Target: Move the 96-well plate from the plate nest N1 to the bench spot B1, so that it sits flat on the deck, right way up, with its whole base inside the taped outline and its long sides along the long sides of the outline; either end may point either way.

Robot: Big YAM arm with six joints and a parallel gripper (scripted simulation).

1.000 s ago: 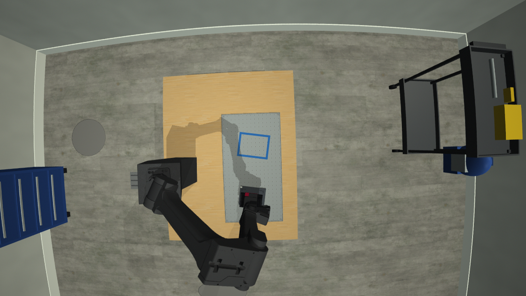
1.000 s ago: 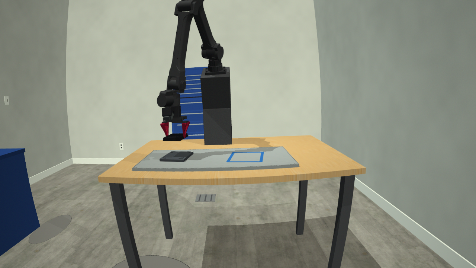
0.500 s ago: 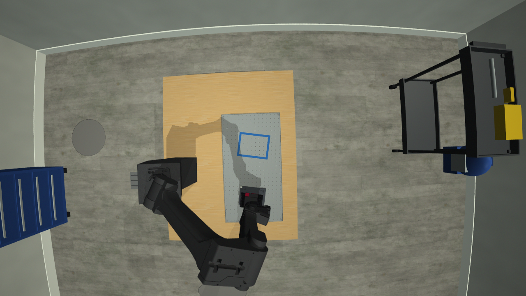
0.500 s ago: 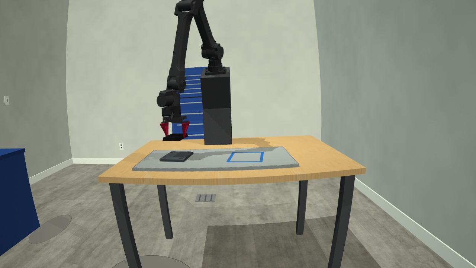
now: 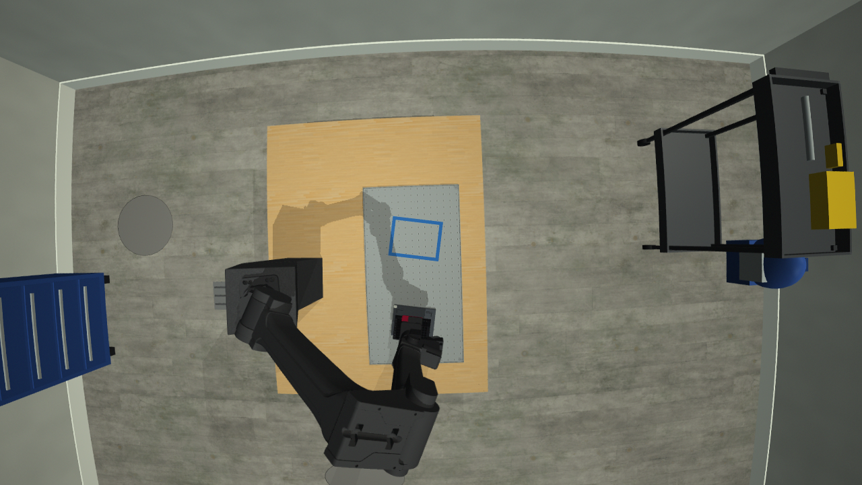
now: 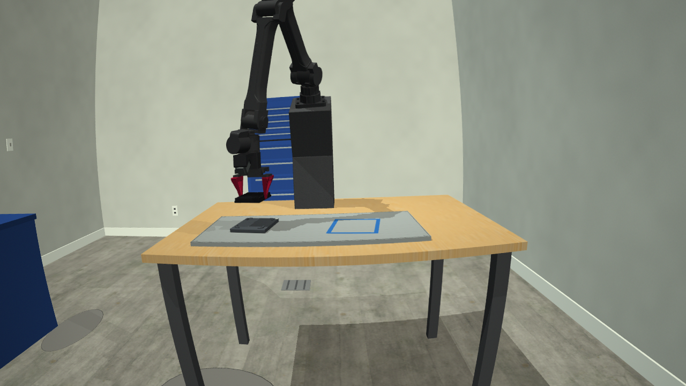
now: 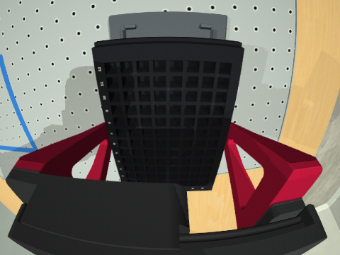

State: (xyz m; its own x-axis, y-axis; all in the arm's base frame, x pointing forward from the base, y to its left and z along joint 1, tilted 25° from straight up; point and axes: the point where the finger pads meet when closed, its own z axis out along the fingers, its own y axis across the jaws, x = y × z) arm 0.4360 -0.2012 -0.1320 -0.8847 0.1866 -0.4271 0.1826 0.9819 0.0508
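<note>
Right now my hand is 9 cm above the dark plate nest. From my hand the other things lie so: black 96-well plate (right at my hand).
</note>
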